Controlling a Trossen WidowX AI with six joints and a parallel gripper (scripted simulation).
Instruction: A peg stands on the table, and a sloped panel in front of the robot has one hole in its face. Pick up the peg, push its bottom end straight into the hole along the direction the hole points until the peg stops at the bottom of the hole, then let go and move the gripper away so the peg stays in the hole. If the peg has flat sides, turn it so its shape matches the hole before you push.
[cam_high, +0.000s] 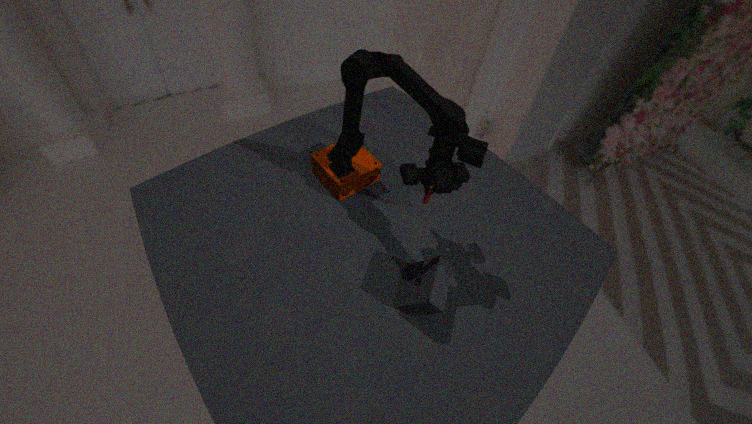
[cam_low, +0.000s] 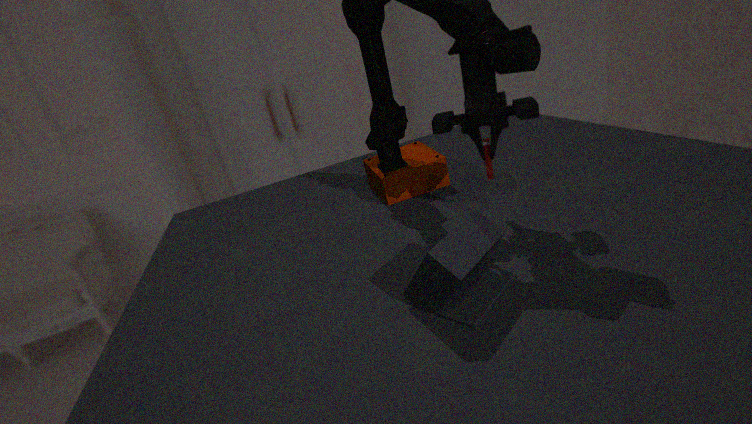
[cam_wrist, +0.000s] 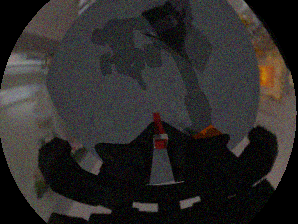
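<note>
Now: the sloped panel 200 mm ahead of my gripper tip, 170 mm to the right of it and 70 mm below it. The rest, counted from my gripper tip: red peg (20 mm above).
</note>
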